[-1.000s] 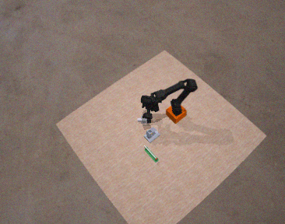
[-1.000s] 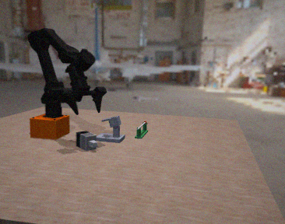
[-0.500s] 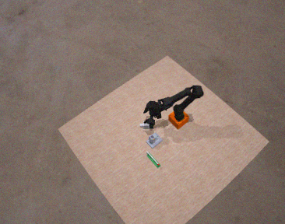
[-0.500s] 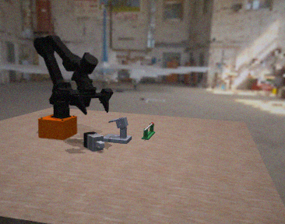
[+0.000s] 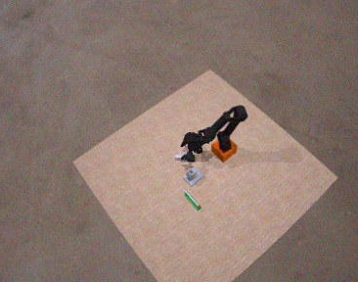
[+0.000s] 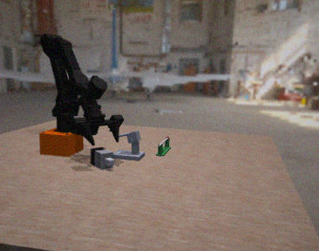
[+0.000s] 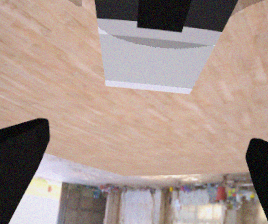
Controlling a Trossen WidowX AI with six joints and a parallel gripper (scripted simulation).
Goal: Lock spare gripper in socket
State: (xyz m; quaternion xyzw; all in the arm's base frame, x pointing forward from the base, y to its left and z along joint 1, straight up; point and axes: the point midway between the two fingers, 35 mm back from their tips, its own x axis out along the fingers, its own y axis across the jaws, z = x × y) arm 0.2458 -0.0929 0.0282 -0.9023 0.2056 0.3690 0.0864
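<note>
My gripper tip is 60 mm above the spare gripper and 10 mm past it. The rest, counted from my gripper tip: green cradle 300 mm to the left, 80 mm ahead, 60 mm below; then mount 160 mm to the left, 40 mm below.
</note>
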